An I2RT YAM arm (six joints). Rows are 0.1 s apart.
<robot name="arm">
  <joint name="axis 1" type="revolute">
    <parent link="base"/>
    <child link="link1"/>
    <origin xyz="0 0 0.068" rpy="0 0 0"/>
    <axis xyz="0 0 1"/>
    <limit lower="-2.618" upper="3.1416"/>
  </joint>
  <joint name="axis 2" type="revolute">
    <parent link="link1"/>
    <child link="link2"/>
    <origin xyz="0.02 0.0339 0.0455" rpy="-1.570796 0 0"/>
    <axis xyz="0 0 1"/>
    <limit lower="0" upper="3.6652"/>
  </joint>
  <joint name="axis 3" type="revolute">
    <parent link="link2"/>
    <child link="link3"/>
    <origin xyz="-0.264 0 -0.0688" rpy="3.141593 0 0"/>
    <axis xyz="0 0 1"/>
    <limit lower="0" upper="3.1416"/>
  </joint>
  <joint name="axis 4" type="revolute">
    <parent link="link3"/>
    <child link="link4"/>
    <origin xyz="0.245 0.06 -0.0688" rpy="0 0 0"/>
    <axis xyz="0 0 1"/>
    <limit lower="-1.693" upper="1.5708"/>
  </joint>
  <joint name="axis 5" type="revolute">
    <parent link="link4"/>
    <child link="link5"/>
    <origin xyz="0.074 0.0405 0.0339" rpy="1.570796 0 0"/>
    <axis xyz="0 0 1"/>
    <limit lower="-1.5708" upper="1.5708"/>
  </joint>
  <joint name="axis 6" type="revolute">
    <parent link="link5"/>
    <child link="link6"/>
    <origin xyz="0.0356 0 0.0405" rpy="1.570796 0 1.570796"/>
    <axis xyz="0 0 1"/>
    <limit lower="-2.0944" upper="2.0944"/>
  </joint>
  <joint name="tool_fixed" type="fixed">
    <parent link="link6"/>
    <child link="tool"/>
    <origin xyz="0 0 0" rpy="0 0 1.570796"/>
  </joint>
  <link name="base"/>
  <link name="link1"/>
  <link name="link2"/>
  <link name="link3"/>
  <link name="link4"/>
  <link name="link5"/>
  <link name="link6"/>
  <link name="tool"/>
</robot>
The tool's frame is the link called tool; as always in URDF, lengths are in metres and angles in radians.
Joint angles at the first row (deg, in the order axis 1, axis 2, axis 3, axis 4, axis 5, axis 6):
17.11 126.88 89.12 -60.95 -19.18 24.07
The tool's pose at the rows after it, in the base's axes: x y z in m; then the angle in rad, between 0 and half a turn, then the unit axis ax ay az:
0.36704 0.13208 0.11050 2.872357 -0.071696 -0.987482 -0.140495
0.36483 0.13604 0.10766 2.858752 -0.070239 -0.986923 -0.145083
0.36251 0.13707 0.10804 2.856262 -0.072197 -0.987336 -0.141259
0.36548 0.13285 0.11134 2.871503 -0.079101 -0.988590 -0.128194
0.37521 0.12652 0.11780 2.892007 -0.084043 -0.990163 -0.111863
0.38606 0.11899 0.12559 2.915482 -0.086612 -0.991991 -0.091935
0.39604 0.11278 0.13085 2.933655 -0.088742 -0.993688 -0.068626
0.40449 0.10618 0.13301 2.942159 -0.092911 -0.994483 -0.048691
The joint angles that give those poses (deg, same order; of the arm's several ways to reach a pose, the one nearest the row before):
17.95 126.82 87.65 -59.51 -20.62 24.67
18.53 127.12 87.37 -59.32 -21.46 24.95
18.81 126.78 86.89 -59.33 -21.17 25.45
18.23 126.61 87.55 -59.91 -19.43 25.84
17.12 127.36 90.55 -61.96 -17.15 25.49
15.88 128.29 94.15 -64.42 -14.38 24.77
14.92 129.61 97.75 -66.77 -11.41 24.26
13.95 131.07 100.80 -68.75 -8.99 23.91

